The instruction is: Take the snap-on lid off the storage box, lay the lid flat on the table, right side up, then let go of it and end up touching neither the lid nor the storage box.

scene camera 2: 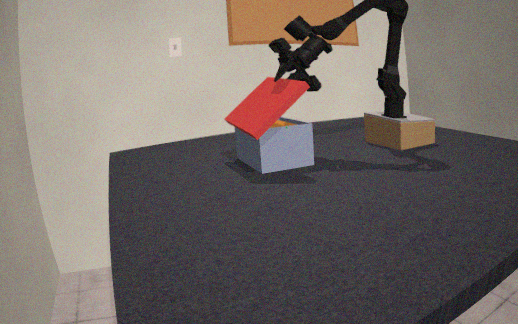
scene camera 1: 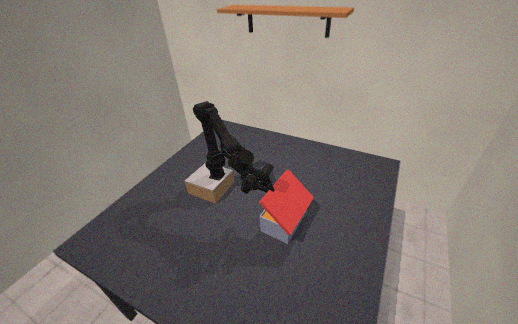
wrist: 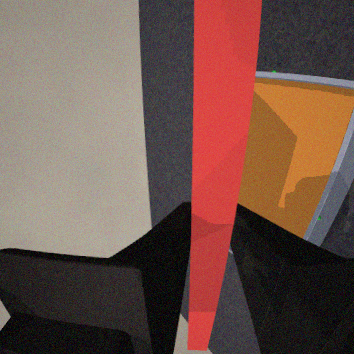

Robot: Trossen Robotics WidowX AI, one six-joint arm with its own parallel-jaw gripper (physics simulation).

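The red lid is tilted steeply above the blue-grey storage box. Its side nearest the arm is raised. Its low side is at the box's far rim; whether it touches there is hard to tell. The box stands upright on the table, and its orange inside shows through the gap. My gripper is shut on the lid's raised edge, one finger on the top face and the other on the underside. The underside finger is mostly hidden in the scene views.
The arm's base stands on a wooden block with a pale top, on the same dark table. A wooden shelf is high on the wall, and a brown board hangs behind the arm.
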